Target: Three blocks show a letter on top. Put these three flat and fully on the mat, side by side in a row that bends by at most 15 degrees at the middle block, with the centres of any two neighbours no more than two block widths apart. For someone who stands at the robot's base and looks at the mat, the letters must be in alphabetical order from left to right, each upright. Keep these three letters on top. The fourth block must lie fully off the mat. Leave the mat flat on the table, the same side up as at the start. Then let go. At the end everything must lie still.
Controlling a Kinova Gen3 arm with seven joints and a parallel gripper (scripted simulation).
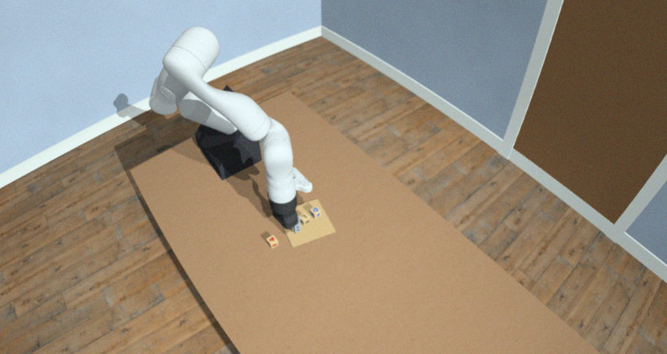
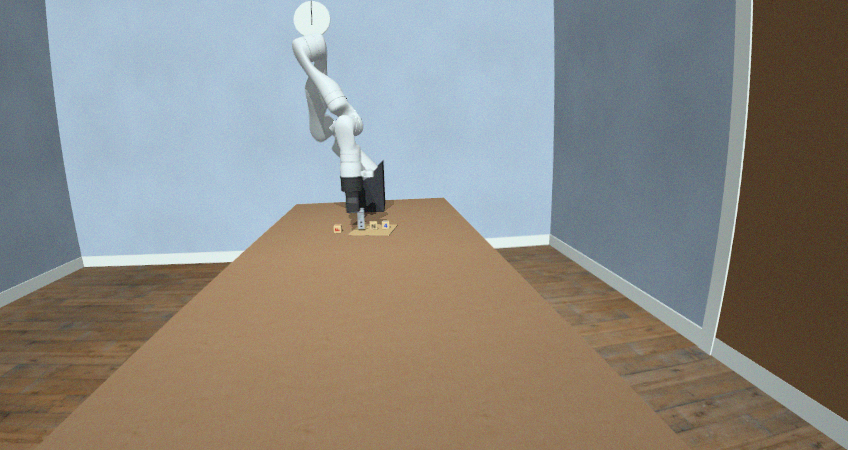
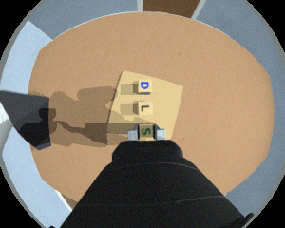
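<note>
Right now the tan mat is 1 cm behind my hand, 4 cm to the left of it and 3 cm below it.
</note>
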